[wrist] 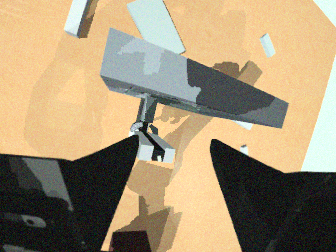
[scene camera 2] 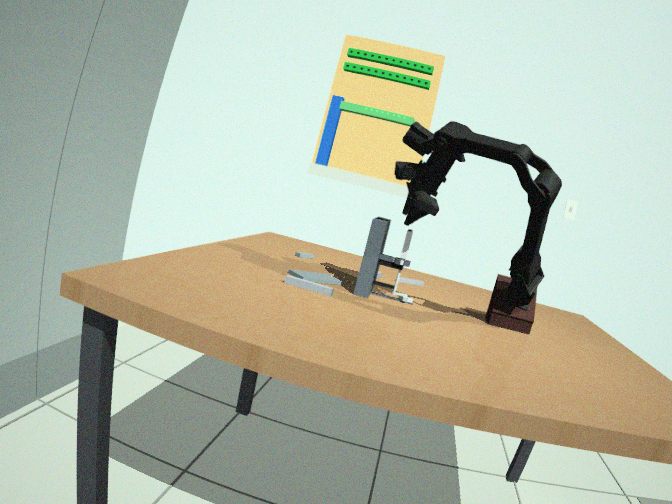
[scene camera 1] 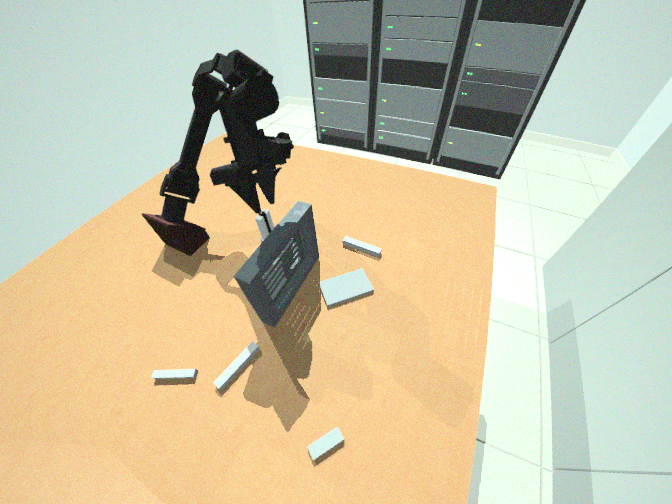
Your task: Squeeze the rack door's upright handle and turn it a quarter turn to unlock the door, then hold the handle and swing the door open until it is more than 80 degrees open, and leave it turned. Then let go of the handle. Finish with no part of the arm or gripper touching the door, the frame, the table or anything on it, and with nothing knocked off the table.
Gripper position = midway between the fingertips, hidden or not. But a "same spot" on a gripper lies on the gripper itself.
gripper: wrist; scene camera 2 404,219; scene camera 1
same spot on slatted rack door: [scene camera 1: 286,264] = [wrist: 171,101]
same spot on gripper: [wrist: 54,197] = [scene camera 1: 270,169]
